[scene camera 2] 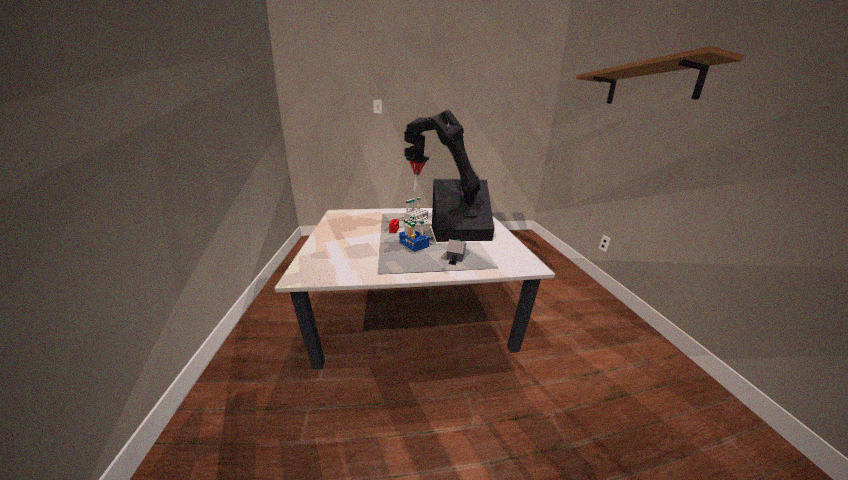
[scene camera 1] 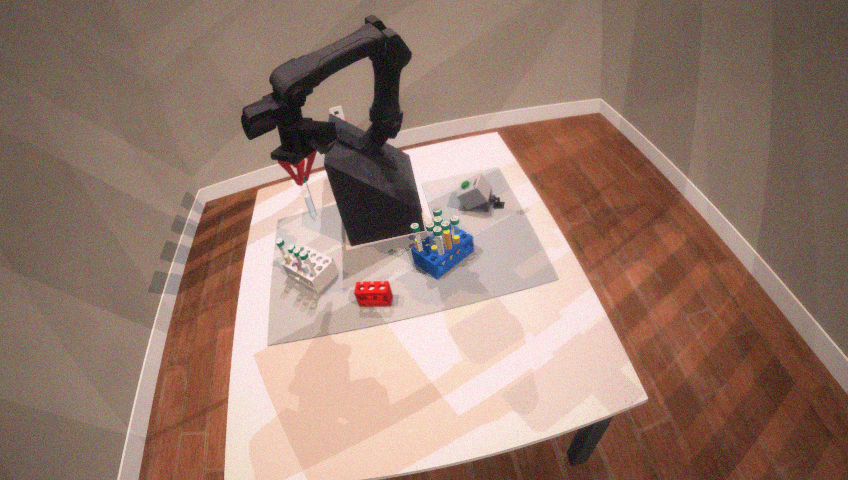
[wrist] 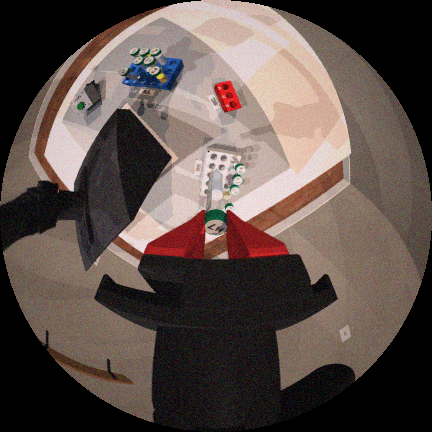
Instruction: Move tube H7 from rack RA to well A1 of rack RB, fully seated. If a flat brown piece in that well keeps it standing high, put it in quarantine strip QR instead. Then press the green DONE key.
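Places are measured from the arm's base along level axes (x ahead, y left, z up), in millimetres.
Where they show: gripper, between the fingertips: [scene camera 2: 416,174] [scene camera 1: 302,182] [wrist: 215,215]; arm's base, origin of its link: [scene camera 2: 467,199] [scene camera 1: 365,150] [wrist: 83,205].
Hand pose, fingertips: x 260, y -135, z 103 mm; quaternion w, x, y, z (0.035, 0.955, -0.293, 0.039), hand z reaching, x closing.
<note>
Things, the pixels of their centre, and the offset from my fingertips. Level surfaces: height alone.
- tube H7, middle of its body: [wrist: 215,189] [scene camera 1: 308,200] [scene camera 2: 415,182] 6 mm ahead, 1 mm right, 45 mm down
- overlaps white rack RB, middle of its body: [scene camera 1: 309,268] [wrist: 218,172] [scene camera 2: 416,215] 6 mm back, 68 mm right, 262 mm down
- Blue rack RA, middle of its body: [scene camera 1: 443,249] [wrist: 152,71] [scene camera 2: 414,239] 32 mm ahead, 280 mm left, 262 mm down
- Red strip QR, middle of its body: [scene camera 1: 373,294] [wrist: 226,96] [scene camera 2: 394,226] 128 mm ahead, 97 mm left, 262 mm down
- green DONE key, middle of its body: [scene camera 1: 465,185] [wrist: 80,105] 159 mm back, 386 mm left, 223 mm down
- grey key box, middle of its body: [scene camera 1: 474,191] [wrist: 84,99] [scene camera 2: 456,247] 150 mm back, 406 mm left, 246 mm down
- grey mat, height of its surface: 288 mm down
- white table, height of its surface: 290 mm down
My gripper [scene camera 1: 304,180] [scene camera 2: 416,173] [wrist: 215,215] is shut on tube H7 [scene camera 1: 310,205] [scene camera 2: 415,183] [wrist: 216,228] near its green cap. The tube hangs in the air, slightly tilted in scene camera 1, and overlaps white rack RB [scene camera 1: 324,278] [wrist: 217,162] in the wrist view. RB holds several green-capped tubes along one side and has open wells. I cannot tell which well is A1 or see a brown piece. Blue rack RA [scene camera 1: 438,267] [scene camera 2: 414,242] [wrist: 175,75] holds several tubes. Red strip QR [scene camera 1: 373,292] [scene camera 2: 393,226] [wrist: 227,90] shows three open wells. The green DONE key [scene camera 1: 465,184] [wrist: 80,106] sits on a grey box.
The robot's black base block [scene camera 1: 377,205] [scene camera 2: 462,208] [wrist: 140,165] stands between the white rack and the grey key box [scene camera 1: 476,196] [scene camera 2: 455,248]. The racks and box stand on a grey mat [scene camera 1: 517,258] on the white table [scene camera 1: 553,362] [scene camera 2: 339,276].
</note>
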